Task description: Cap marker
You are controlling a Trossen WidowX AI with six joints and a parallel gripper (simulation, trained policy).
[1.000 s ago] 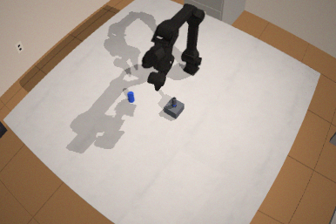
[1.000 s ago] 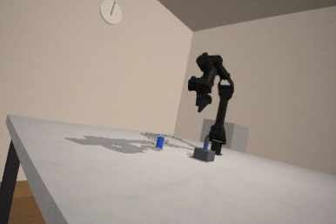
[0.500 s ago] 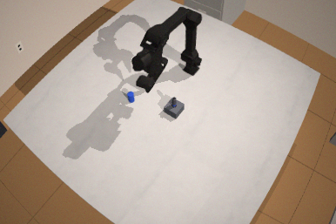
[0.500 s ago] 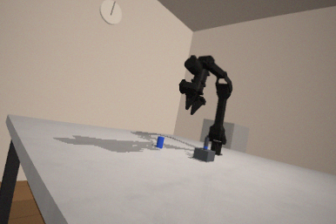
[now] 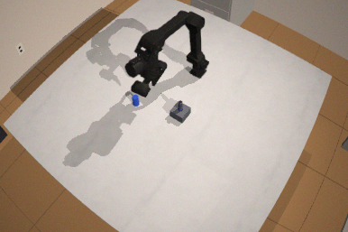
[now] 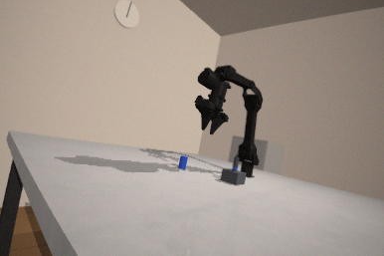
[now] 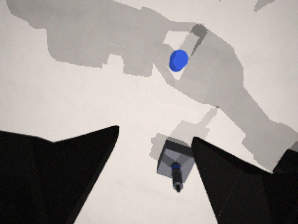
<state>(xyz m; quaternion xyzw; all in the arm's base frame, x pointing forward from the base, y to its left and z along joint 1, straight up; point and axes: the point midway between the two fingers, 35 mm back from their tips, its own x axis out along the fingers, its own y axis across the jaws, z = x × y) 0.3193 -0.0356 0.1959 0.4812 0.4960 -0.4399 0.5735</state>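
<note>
Right now the blue cap is 9 cm to the right of my gripper tip and 14 cm below it. Round my gripper tip: grey holder block (7 cm behind, 11 cm to the left, 14 cm below).
</note>
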